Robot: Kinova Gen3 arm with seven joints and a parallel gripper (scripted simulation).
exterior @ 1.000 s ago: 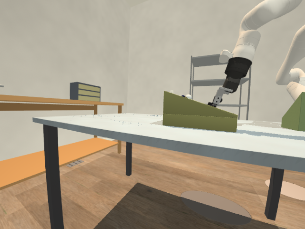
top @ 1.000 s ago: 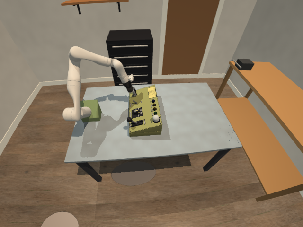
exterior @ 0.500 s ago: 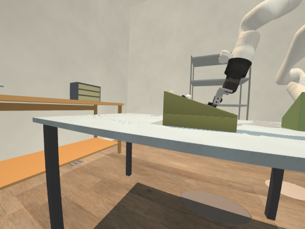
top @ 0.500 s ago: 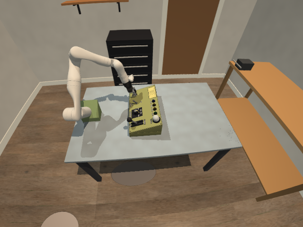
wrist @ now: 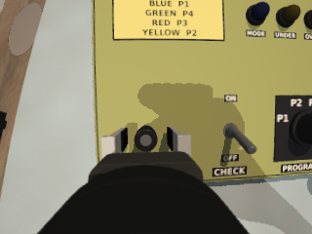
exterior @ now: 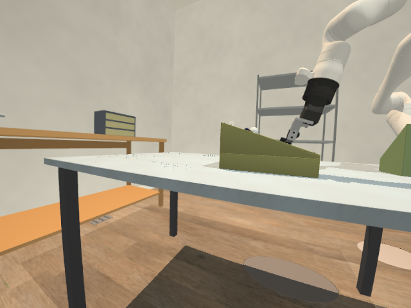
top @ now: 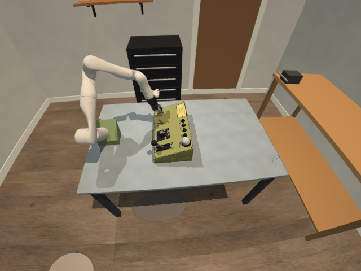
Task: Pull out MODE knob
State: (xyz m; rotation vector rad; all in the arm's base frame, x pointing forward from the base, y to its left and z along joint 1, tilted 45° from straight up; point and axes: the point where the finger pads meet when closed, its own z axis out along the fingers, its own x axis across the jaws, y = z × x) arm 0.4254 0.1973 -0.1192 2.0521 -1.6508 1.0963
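Now: hand right at the black mode knob. The rest, counted from my hand: olive console (180 mm to the right, 50 mm ahead, 30 mm below); check toggle (120 mm to the right, 10 mm below, 10 mm ahead); program dial (240 mm to the right, 30 mm ahead, 10 mm below).
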